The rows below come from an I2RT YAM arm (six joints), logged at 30 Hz.
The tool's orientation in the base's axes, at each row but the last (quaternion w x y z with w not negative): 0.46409, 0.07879, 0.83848, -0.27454; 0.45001, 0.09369, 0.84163, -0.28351; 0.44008, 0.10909, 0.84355, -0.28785; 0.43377, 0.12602, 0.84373, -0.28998; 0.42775, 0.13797, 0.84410, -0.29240
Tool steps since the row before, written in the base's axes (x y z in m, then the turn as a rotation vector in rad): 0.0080, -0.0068, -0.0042, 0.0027, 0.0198, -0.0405; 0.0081, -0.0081, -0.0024, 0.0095, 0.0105, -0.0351; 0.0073, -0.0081, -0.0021, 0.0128, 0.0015, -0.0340; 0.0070, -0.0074, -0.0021, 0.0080, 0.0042, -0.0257; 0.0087, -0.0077, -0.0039, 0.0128, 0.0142, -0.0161
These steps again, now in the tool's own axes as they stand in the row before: -0.0002, -0.0010, 0.0113, 0.0293, 0.0333, 0.0084; -0.0019, -0.0024, 0.0113, 0.0219, 0.0263, 0.0160; -0.0020, -0.0026, 0.0106, 0.0197, 0.0201, 0.0230; -0.0022, -0.0019, 0.0100, 0.0158, 0.0168, 0.0145; -0.0019, -0.0004, 0.0121, 0.0051, 0.0235, 0.0070
